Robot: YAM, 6 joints.
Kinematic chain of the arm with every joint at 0, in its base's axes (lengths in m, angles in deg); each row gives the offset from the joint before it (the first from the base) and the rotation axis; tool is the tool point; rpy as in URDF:
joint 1: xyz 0 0 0.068 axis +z
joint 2: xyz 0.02 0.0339 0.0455 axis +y
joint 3: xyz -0.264 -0.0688 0 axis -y
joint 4: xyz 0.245 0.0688 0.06 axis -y
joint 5: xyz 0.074 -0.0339 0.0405 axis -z
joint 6: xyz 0.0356 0 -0.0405 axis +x
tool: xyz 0 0 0 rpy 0 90 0
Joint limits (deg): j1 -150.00..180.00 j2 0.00..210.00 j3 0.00..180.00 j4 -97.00..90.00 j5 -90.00..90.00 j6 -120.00..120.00
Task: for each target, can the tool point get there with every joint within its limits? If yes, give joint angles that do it. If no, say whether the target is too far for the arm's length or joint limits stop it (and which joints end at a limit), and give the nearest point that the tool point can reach.
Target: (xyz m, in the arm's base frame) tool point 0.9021 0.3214 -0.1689
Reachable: no: too far | nearest point 0.5833 0.2078 -0.0670 | short by 0.353 m
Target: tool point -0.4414 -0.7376 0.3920
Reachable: no: too far | nearest point -0.3153 -0.5269 0.3105 | short by 0.259 m
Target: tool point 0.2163 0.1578 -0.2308
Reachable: yes | joints 41.93 179.27 69.75 24.06 49.72 -44.15
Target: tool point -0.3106 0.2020 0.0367
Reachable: yes | joints 144.91 136.03 83.17 -56.48 -21.93 -74.15
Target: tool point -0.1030 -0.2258 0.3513
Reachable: yes | joints -107.50 64.20 45.37 32.83 58.29 -57.87
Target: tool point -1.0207 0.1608 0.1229
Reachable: no: too far | nearest point -0.6379 0.1005 0.1193 | short by 0.387 m
